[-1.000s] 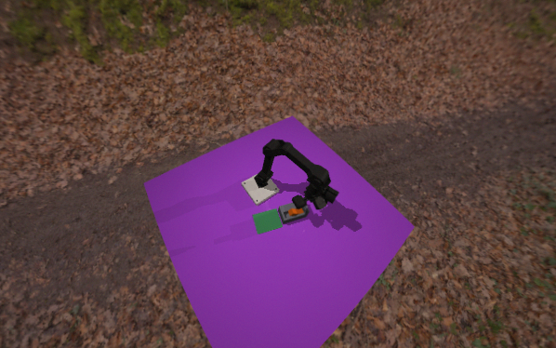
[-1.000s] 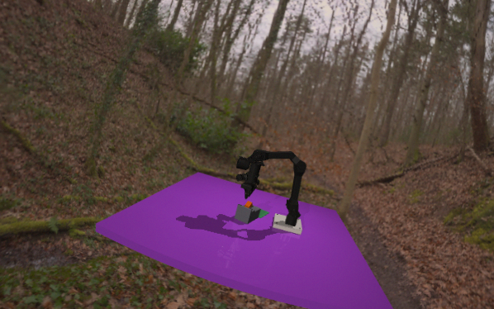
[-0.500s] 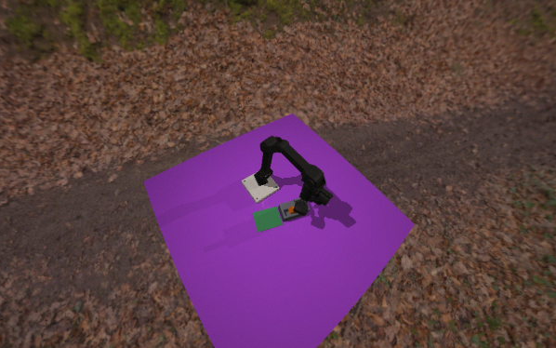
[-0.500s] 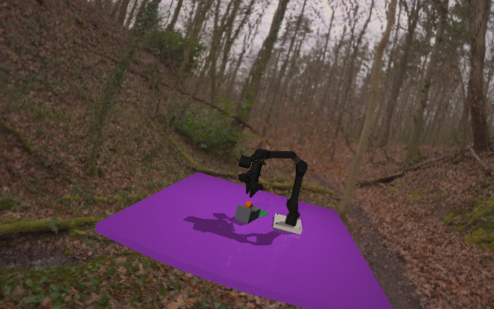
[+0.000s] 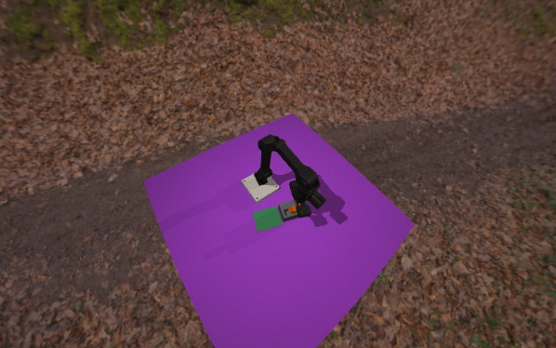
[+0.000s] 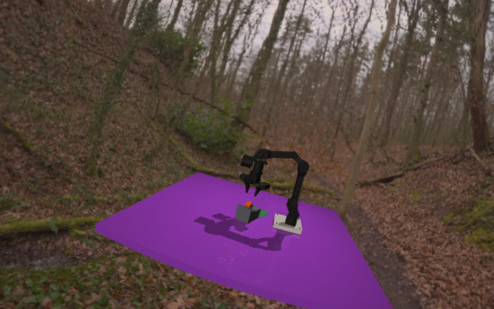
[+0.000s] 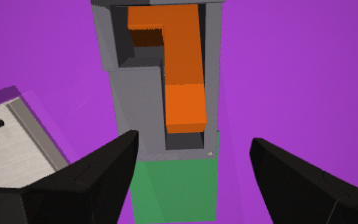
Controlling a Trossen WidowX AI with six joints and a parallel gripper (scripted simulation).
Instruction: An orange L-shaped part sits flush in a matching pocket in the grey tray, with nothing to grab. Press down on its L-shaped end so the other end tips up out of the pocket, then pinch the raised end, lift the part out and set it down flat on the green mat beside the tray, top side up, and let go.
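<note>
Right now the orange L-shaped part is 110 mm below my gripper tip, 30 mm to the left of it and 10 mm behind it. Also, from my gripper tip: green mat (160 mm below, 150 mm to the right, 40 mm behind).
</note>
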